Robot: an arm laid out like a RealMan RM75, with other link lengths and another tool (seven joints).
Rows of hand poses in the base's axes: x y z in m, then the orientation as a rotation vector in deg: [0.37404, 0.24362, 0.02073, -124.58, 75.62, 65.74]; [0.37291, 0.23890, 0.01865, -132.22, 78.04, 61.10]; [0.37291, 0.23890, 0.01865, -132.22, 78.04, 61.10]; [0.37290, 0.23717, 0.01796, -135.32, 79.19, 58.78]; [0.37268, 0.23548, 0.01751, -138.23, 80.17, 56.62]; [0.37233, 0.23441, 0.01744, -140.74, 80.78, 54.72]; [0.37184, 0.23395, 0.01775, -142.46, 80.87, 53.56]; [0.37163, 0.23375, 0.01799, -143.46, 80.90, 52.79]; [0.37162, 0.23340, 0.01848, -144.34, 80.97, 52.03]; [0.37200, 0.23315, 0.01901, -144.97, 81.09, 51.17]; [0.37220, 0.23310, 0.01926, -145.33, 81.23, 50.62]
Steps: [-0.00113, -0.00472, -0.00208, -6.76, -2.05, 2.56]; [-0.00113, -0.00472, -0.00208, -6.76, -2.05, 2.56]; [-0.00114, -0.00645, -0.00277, -9.67, -3.02, 3.46]; [-0.00136, -0.00814, -0.00322, -12.36, -3.88, 4.37]; [-0.00171, -0.00921, -0.00329, -14.57, -4.68, 5.24]; [-0.00220, -0.00967, -0.00298, -15.88, -5.21, 5.99]; [-0.00241, -0.00987, -0.00274, -16.65, -5.58, 6.41]; [-0.00242, -0.01022, -0.00225, -17.36, -5.94, 6.75]; [-0.00204, -0.01047, -0.00172, -17.95, -6.38, 6.91]; [-0.00184, -0.01052, -0.00147, -18.33, -6.64, 6.96]
